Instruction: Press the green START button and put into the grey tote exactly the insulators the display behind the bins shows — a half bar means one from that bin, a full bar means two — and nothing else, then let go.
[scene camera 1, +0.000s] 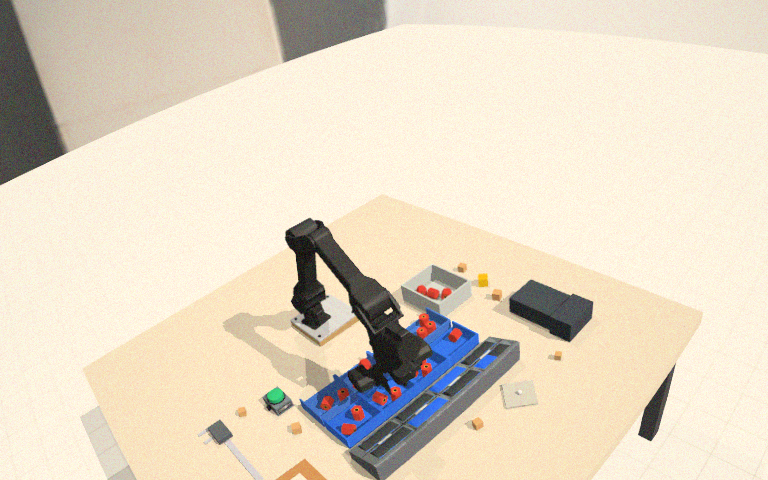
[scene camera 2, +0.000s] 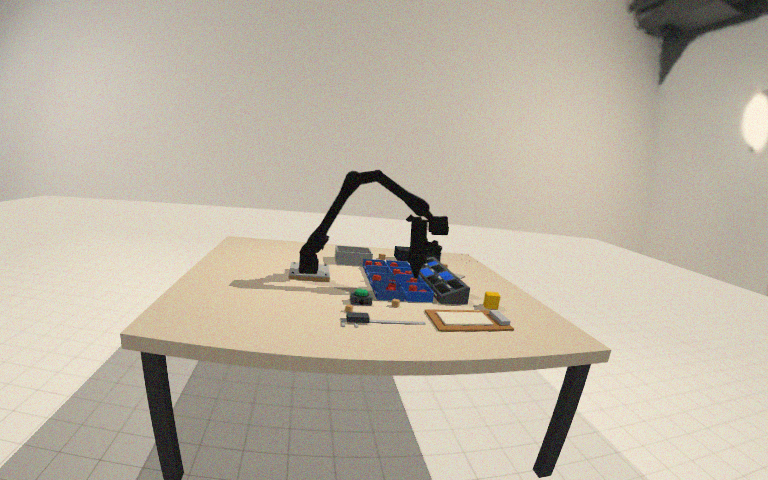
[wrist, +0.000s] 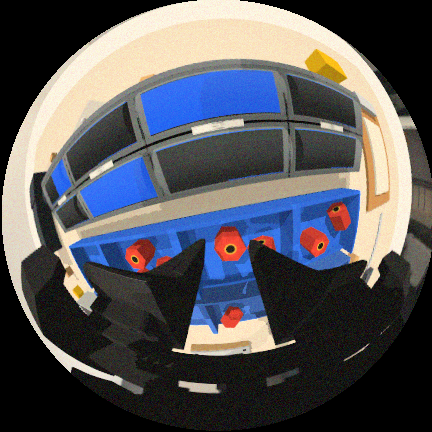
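Note:
The grey tote holds three red insulators in scene camera 1. My gripper is partly open, low over the blue bins. In the wrist view a red insulator appears between its fingertips, not gripped; another is beside it, partly hidden. The display shows, in the wrist view, full bars in the upper third and lower second windows from left, and a half bar at upper left. The green START button stands beside the bins.
A black box lies beyond the display's far end. Small wooden cubes and a yellow block are scattered around. A screwdriver-like tool and an orange-framed board lie near the button end.

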